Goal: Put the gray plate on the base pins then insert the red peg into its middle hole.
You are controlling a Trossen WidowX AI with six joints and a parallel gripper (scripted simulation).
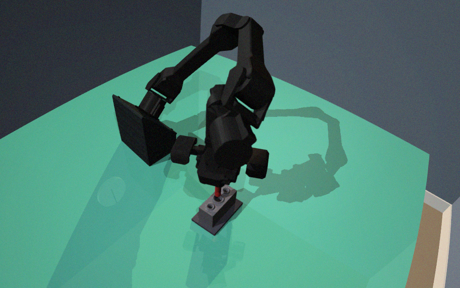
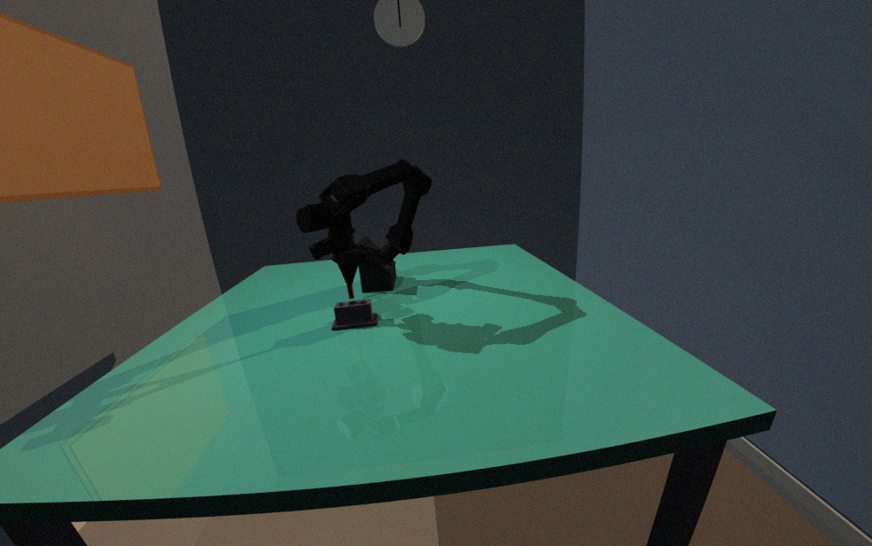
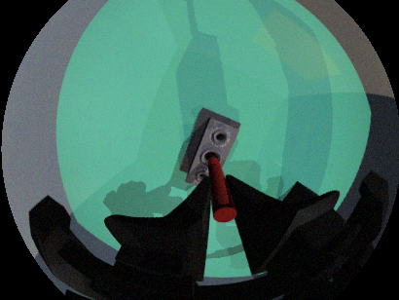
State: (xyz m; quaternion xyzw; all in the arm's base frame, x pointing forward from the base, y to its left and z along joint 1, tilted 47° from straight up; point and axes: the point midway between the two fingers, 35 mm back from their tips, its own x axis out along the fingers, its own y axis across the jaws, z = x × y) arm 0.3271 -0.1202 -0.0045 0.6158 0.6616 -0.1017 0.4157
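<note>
My gripper tip is now 7 cm above the gray plate. Round my gripper tip: red peg (right at my gripper tip).
</note>
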